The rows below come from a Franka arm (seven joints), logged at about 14 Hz.
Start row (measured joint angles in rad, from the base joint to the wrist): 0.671 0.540 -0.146 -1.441 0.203 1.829 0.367
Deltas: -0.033 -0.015 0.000 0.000 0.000 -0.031 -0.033; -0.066 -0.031 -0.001 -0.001 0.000 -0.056 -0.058; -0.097 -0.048 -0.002 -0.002 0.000 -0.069 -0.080; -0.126 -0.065 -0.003 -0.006 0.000 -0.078 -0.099; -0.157 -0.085 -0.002 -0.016 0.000 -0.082 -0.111; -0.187 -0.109 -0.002 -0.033 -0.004 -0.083 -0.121; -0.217 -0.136 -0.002 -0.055 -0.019 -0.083 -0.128; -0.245 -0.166 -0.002 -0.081 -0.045 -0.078 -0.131; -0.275 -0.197 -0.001 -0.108 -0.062 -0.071 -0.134; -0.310 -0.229 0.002 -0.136 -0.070 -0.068 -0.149; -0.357 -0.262 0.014 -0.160 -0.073 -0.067 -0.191; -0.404 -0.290 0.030 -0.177 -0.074 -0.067 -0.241; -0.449 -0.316 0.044 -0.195 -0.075 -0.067 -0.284; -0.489 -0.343 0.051 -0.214 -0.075 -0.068 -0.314; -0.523 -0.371 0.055 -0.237 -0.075 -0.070 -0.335; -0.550 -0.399 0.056 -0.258 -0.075 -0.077 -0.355; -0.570 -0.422 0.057 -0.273 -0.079 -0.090 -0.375
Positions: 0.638 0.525 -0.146 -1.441 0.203 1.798 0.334; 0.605 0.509 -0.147 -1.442 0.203 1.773 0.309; 0.574 0.492 -0.148 -1.443 0.203 1.760 0.287; 0.545 0.475 -0.149 -1.447 0.203 1.751 0.268; 0.514 0.455 -0.148 -1.457 0.203 1.747 0.256; 0.484 0.431 -0.148 -1.474 0.199 1.746 0.246; 0.454 0.404 -0.148 -1.496 0.184 1.746 0.239; 0.426 0.374 -0.148 -1.522 0.158 1.751 0.236; 0.396 0.343 -0.147 -1.549 0.141 1.758 0.233; 0.361 0.311 -0.144 -1.577 0.133 1.761 0.218; 0.314 0.278 -0.132 -1.601 0.130 1.762 0.176; 0.267 0.250 -0.116 -1.618 0.129 1.762 0.126; 0.222 0.224 -0.102 -1.636 0.128 1.762 0.083; 0.182 0.197 -0.095 -1.655 0.128 1.761 0.053; 0.148 0.169 -0.091 -1.678 0.128 1.759 0.032; 0.121 0.141 -0.090 -1.699 0.128 1.752 0.012; 0.101 0.118 -0.089 -1.714 0.124 1.739 -0.008
